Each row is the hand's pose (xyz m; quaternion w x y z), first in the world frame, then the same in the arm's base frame.
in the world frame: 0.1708 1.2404 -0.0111 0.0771 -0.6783 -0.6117 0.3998
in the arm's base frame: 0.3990 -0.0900 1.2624 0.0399 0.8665 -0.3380 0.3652
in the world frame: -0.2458 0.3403 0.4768 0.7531 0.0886 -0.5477 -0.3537
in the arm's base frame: 0.3129 0.6749 0.4692 0.4222 0.1966 0.6435 0.6074
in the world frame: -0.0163 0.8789 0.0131 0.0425 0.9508 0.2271 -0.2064
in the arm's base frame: 0.4278 0.0667 0.8871 0.0095 -0.5177 0.7072 -0.4814
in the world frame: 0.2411 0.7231 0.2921 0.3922 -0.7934 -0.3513 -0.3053
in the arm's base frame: 0.0670 0.2617 0.9011 0.3572 0.2763 -0.2966 0.8415
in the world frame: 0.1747 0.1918 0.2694 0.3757 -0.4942 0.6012 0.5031
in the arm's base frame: -0.0613 0.3654 0.3912 0.8287 0.0490 0.3009 -0.4694
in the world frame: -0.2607 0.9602 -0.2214 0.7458 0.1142 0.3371 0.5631
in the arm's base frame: 0.7379 -0.0779 0.8220 0.8077 -0.0513 -0.4487 -0.3790
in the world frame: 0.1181 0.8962 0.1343 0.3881 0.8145 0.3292 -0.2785
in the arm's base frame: 0.2819 0.1273 0.9770 0.0747 0.6057 -0.7835 0.1167
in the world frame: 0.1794 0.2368 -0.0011 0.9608 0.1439 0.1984 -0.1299
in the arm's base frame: 0.0229 0.1072 0.3530 0.2409 0.2580 -0.6350 -0.6872
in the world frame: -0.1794 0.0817 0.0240 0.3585 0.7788 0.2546 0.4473
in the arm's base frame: 0.2799 0.2857 0.1174 0.5834 0.1100 -0.7517 0.2872
